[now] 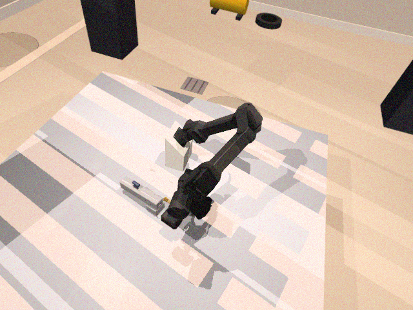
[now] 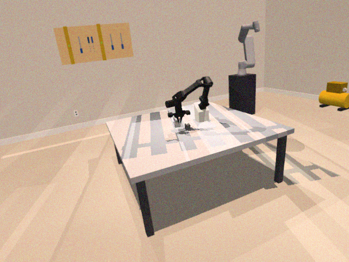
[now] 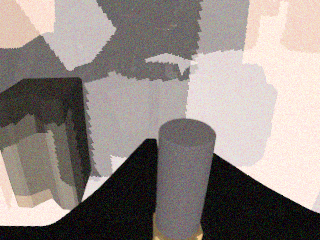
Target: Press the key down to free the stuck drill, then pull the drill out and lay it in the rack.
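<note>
Right now my gripper tip is 1 cm past the drill, 4 cm to the left of it and 3 cm below it. Also, from my gripper tip: pale grey fixture block: 4 cm behind, 18 cm to the right, 3 cm below; then small blue key: 5 cm behind, 21 cm to the right, 1 cm below; then dark grey block: 7 cm behind, 1 cm to the right, 5 cm below.
</note>
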